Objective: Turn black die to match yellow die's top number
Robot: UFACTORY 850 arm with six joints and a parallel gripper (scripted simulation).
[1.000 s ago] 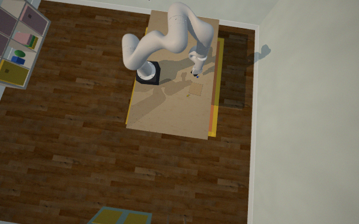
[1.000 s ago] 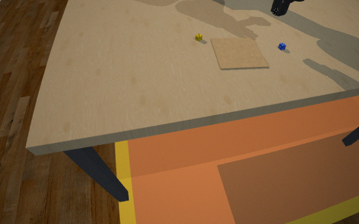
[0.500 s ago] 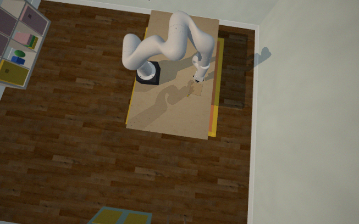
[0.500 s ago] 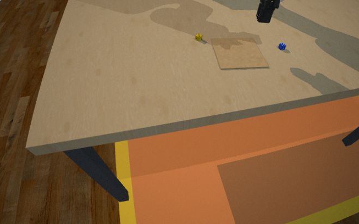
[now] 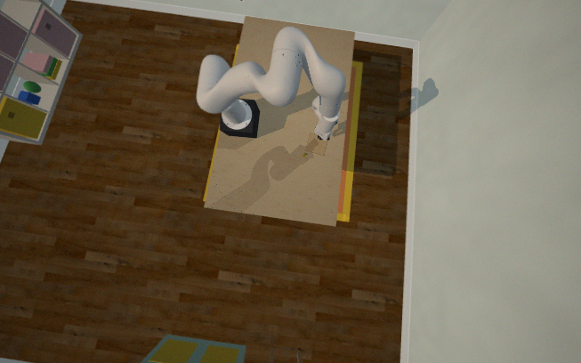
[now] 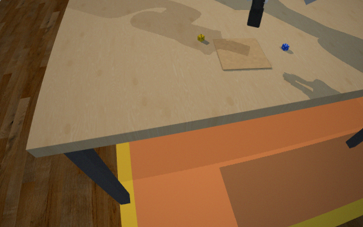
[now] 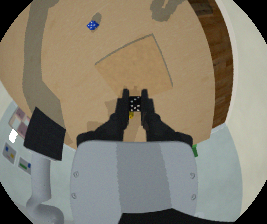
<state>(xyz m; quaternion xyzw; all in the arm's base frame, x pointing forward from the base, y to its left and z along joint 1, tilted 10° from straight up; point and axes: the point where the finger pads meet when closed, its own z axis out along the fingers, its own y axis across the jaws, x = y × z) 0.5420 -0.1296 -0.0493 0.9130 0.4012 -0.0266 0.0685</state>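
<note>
Now: hand 1 cm above the black die. From my hand the other things lie so: tan mat 1 cm behind, 1 cm to the right, 12 cm below; then blue die 2 cm ahead, 14 cm to the left, 11 cm below; then yellow die 11 cm behind, 9 cm to the right, 11 cm below.
</note>
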